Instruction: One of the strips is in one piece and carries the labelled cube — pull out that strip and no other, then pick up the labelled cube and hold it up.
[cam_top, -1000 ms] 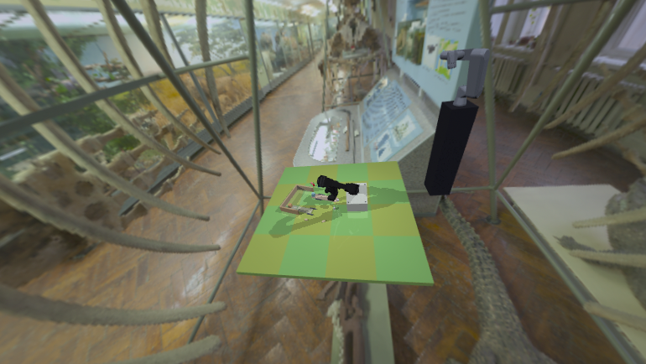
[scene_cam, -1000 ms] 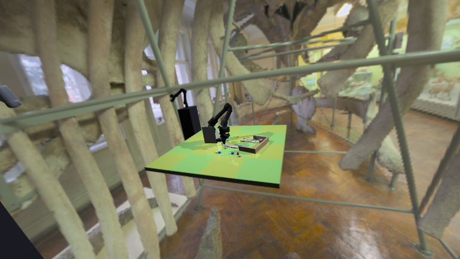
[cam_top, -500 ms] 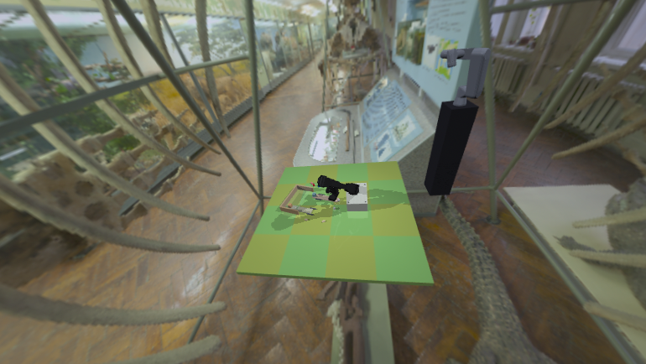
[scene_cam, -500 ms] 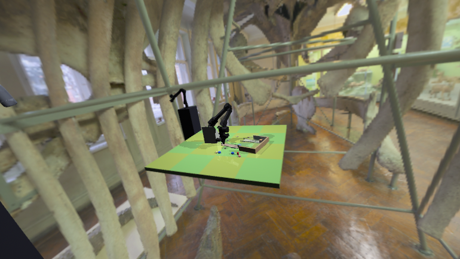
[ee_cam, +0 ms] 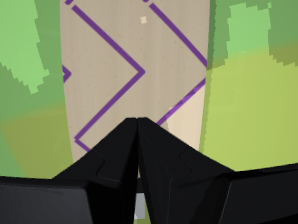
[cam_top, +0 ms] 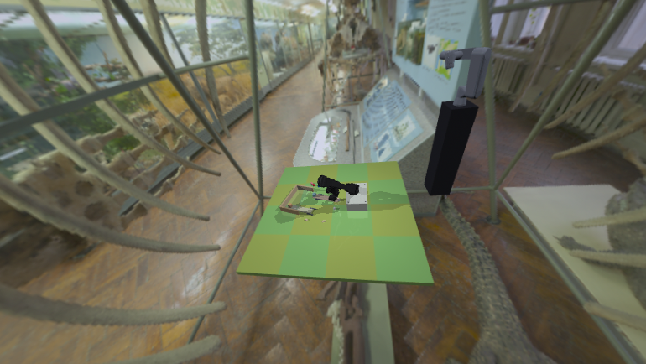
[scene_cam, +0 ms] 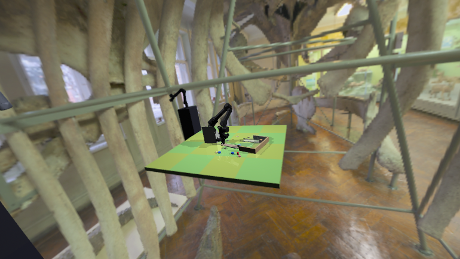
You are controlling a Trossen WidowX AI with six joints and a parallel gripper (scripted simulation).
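The strip is 10 cm ahead of my gripper tip and 3 cm to the right of it. The rest, counted from my gripper tip: pink cube (26 cm ahead, 26 cm to the right).
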